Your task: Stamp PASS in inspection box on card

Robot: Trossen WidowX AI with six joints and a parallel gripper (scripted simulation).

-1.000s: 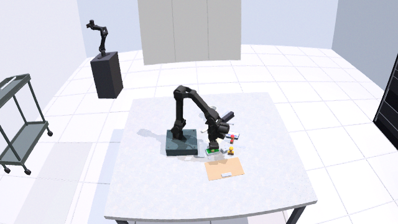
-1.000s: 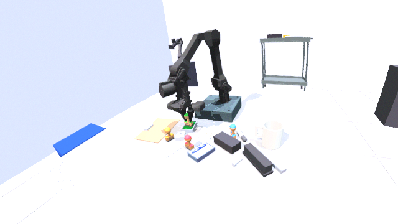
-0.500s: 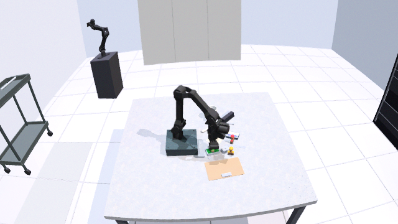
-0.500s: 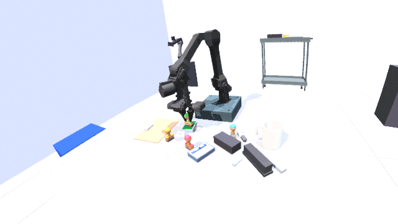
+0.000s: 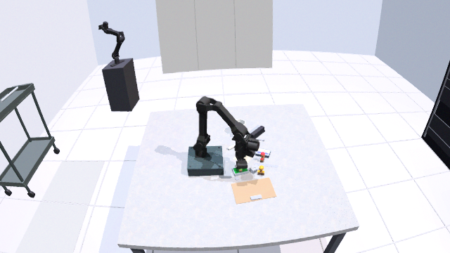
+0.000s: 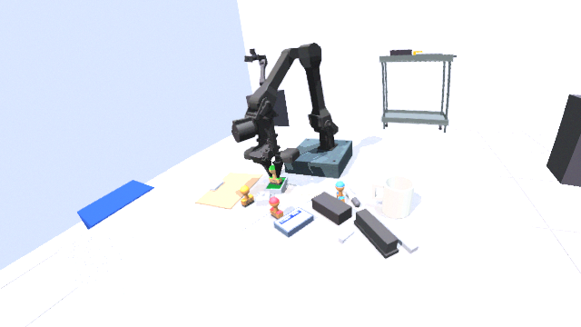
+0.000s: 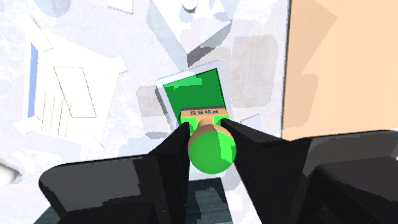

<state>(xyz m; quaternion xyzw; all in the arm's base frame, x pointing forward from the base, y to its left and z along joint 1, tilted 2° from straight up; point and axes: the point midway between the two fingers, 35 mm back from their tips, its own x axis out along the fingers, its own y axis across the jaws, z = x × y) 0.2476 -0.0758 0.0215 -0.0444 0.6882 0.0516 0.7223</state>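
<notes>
Now: gripper tip 30 mm above the green ink pad. Round my gripper tip: red-knobbed stamp 130 mm ahead, 110 mm to the left, 20 mm below; then cream inspection card 10 mm ahead, 130 mm to the left, 40 mm below; then yellow-knobbed stamp 120 mm ahead, 20 mm to the right, 20 mm below.
</notes>
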